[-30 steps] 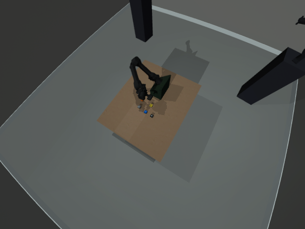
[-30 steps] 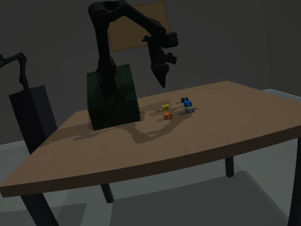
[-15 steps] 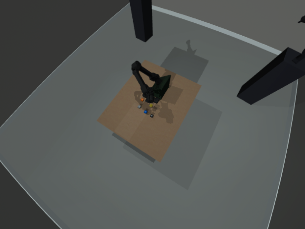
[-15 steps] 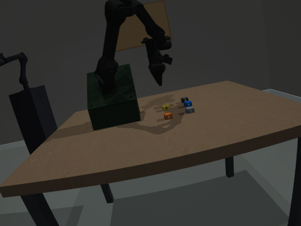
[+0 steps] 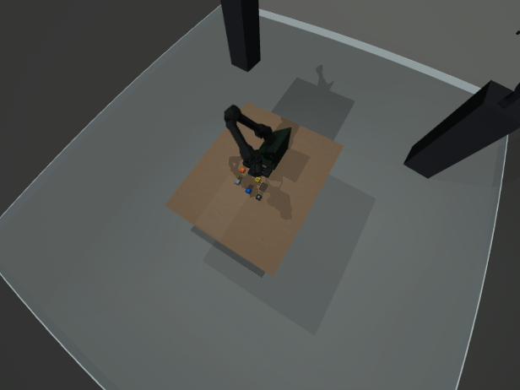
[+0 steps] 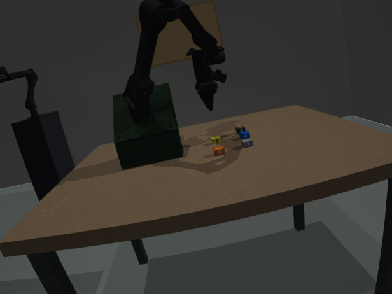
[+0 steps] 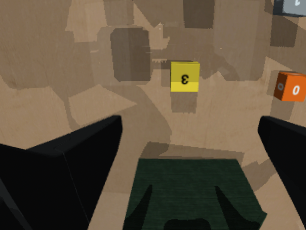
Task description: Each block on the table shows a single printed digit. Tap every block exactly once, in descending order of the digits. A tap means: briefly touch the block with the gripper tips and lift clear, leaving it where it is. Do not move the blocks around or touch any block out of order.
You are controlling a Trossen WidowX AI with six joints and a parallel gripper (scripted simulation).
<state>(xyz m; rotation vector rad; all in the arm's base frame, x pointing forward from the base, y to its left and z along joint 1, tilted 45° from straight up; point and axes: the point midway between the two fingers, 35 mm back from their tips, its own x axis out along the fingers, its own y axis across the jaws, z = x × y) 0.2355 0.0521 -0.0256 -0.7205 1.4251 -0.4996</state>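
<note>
The black block is 11 cm ahead of my gripper tip, 8 cm to the left of it and 12 cm below it. Round my gripper tip: yellow block (1 cm to the right, 12 cm below); then blue block (11 cm ahead, 1 cm to the right, 12 cm below); then orange block (1 cm ahead, 14 cm to the right, 12 cm below).
</note>
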